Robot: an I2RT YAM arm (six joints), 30 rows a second.
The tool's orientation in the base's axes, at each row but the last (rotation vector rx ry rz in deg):
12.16, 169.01, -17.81
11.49, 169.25, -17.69
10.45, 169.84, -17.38
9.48, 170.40, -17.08
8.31, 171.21, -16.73
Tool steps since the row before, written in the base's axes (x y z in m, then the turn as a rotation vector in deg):
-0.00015, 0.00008, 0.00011, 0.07, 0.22, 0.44
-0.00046, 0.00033, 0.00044, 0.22, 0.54, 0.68
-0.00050, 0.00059, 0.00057, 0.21, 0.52, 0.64
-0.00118, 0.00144, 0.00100, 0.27, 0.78, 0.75
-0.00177, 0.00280, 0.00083, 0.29, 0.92, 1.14
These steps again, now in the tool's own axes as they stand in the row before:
0.00014, 0.00003, -0.00015, -0.12, 0.14, -0.46
0.00041, 0.00017, -0.00056, -0.27, 0.43, -0.74
0.00046, 0.00040, -0.00075, -0.26, 0.41, -0.70
0.00114, 0.00107, -0.00142, -0.31, 0.65, -0.85
0.00186, 0.00239, -0.00158, -0.37, 0.72, -1.25

